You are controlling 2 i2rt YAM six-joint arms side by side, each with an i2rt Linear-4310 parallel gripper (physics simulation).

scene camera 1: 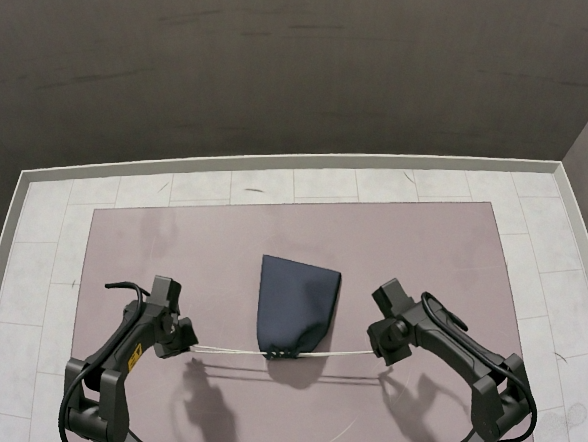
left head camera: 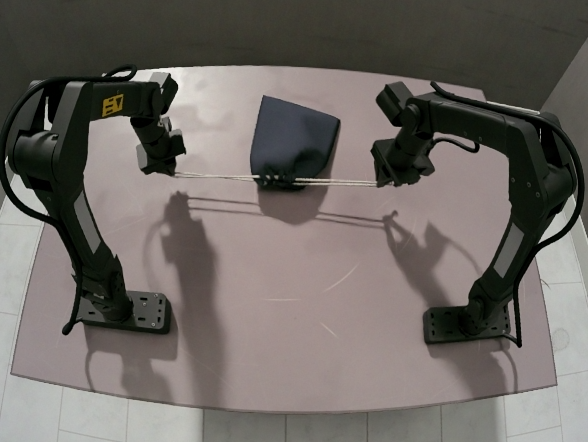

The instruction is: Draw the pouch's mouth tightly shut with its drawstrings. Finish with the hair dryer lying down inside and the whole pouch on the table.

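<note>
The dark blue pouch (left head camera: 295,135) (scene camera 1: 297,305) lies near the middle of the table, its closed end away from the arm bases. Its gathered mouth (left head camera: 276,176) (scene camera 1: 282,353) is bunched narrow at the near edge, and the shadow below it suggests that this end is raised. White drawstrings (left head camera: 335,181) (scene camera 1: 335,354) run taut from both sides of the mouth. My left gripper (left head camera: 172,173) (scene camera 1: 192,347) is shut on the left drawstring. My right gripper (left head camera: 387,184) (scene camera 1: 376,352) is shut on the right drawstring. The hair dryer does not show; the pouch's inside is hidden.
The pinkish table (left head camera: 295,350) (scene camera 1: 200,235) carries both arm bases at its near left (left head camera: 145,312) and near right (left head camera: 445,325) in the head view. The left arm (left head camera: 70,130) and right arm (left head camera: 540,170) reach inward on either side of the pouch. A dark wall stands beyond the table.
</note>
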